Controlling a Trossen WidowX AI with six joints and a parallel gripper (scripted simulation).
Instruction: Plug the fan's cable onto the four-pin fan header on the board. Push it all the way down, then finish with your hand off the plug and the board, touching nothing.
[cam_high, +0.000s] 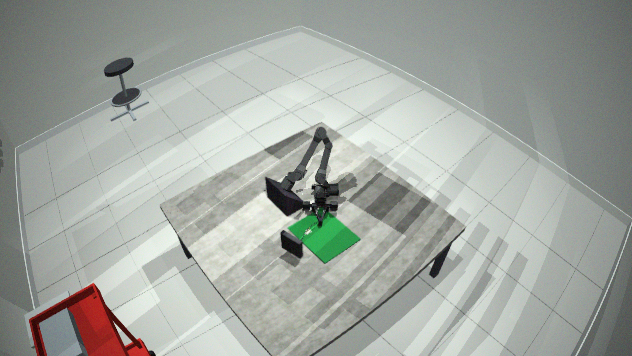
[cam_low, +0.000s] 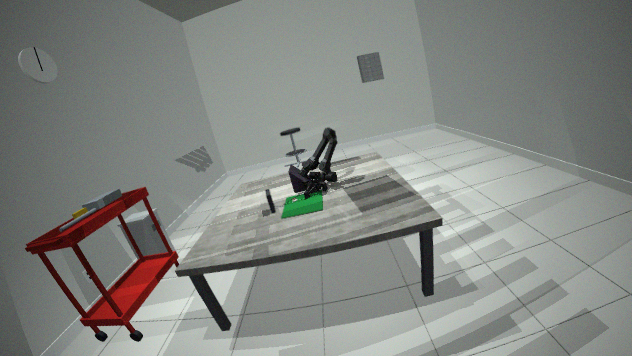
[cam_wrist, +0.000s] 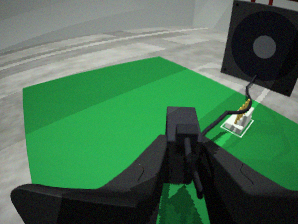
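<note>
The dark plug lies 1 cm below my gripper tip. From my gripper tip the other things lie so: green board 7 cm ahead, 2 cm to the right, 5 cm below; then black fan 8 cm ahead, 21 cm to the right, 3 cm above; then white four-pin header 2 cm ahead, 9 cm to the right, 3 cm below.
</note>
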